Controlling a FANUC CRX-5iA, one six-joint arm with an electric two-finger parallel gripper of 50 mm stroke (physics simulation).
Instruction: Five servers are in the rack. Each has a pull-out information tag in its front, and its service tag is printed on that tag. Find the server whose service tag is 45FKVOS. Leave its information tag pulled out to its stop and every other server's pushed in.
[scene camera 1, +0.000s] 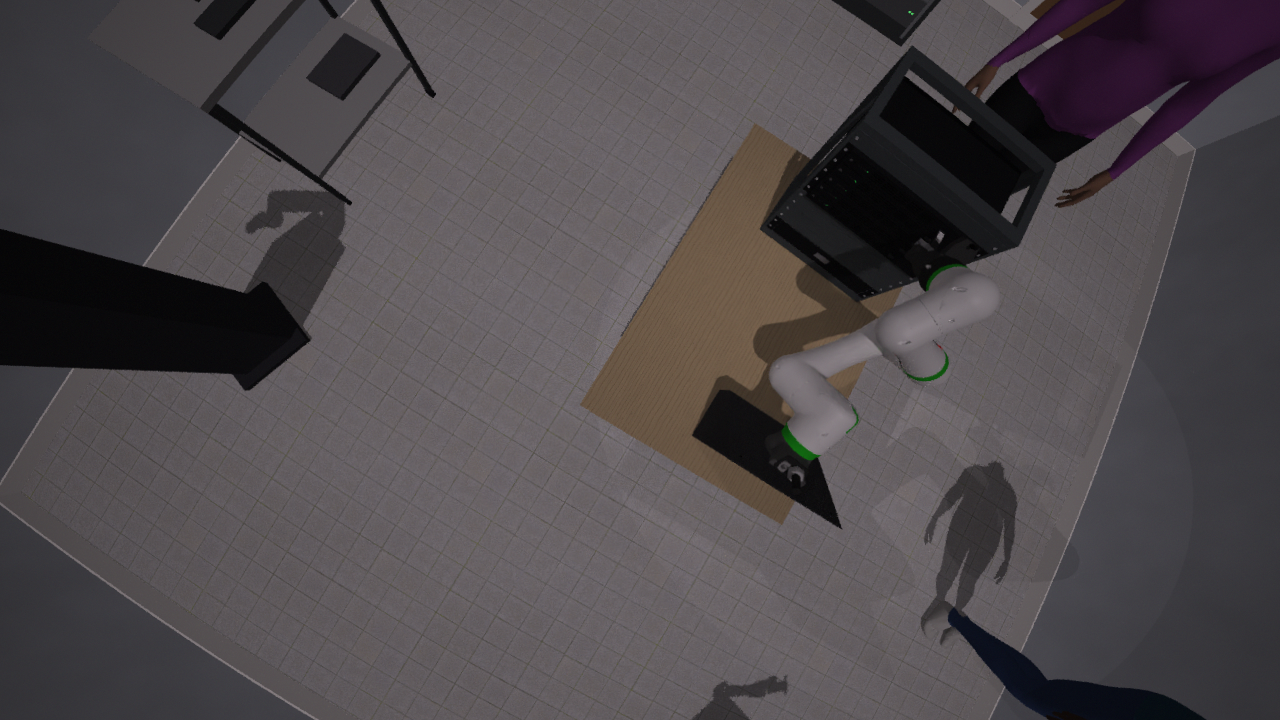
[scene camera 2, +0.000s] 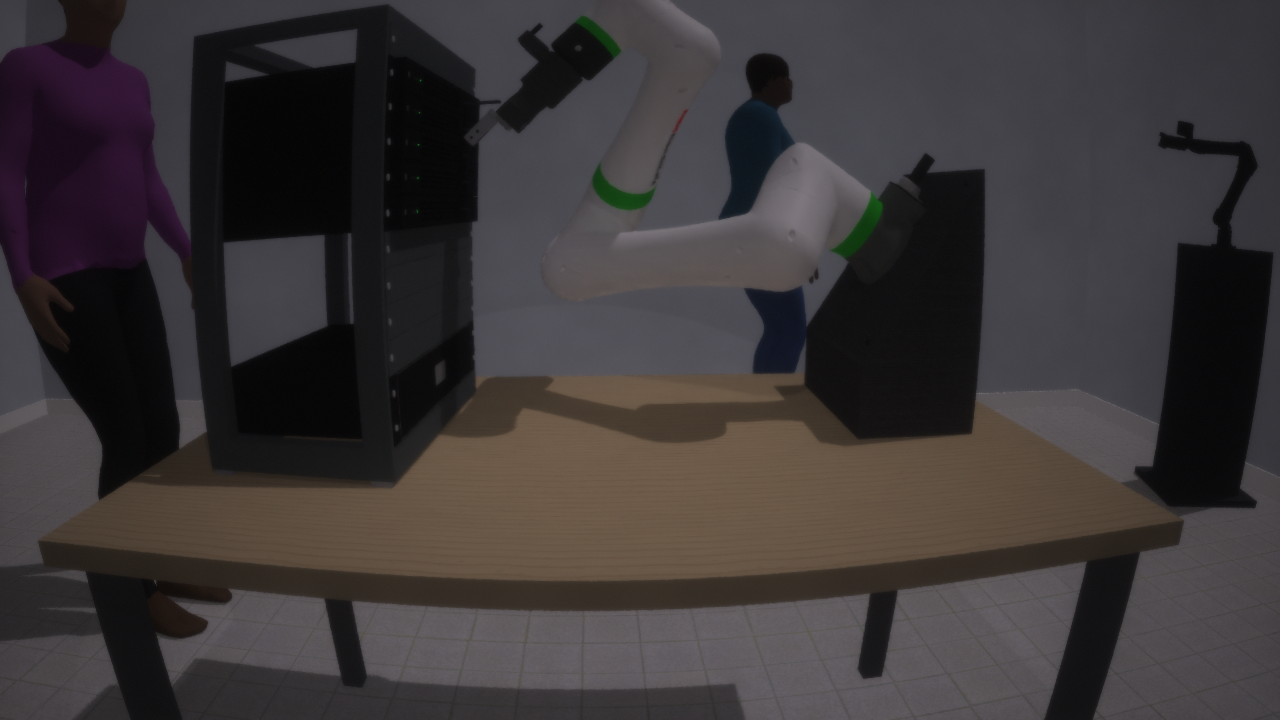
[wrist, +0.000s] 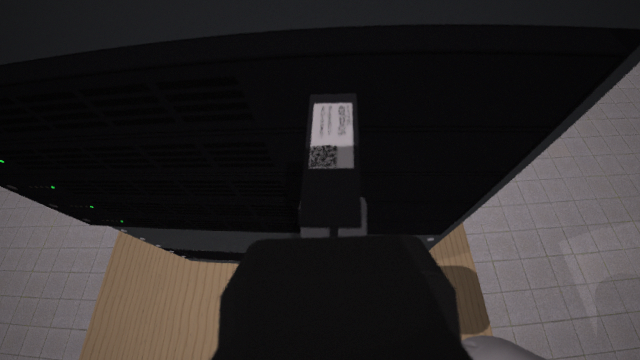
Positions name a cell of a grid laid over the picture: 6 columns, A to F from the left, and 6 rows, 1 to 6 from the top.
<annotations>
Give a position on a rack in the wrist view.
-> At B3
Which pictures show the rack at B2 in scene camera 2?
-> Scene camera 1, scene camera 2 and the wrist view: all of them.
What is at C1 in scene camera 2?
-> My gripper.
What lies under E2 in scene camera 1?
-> A rack.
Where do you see my gripper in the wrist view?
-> D4
</annotations>
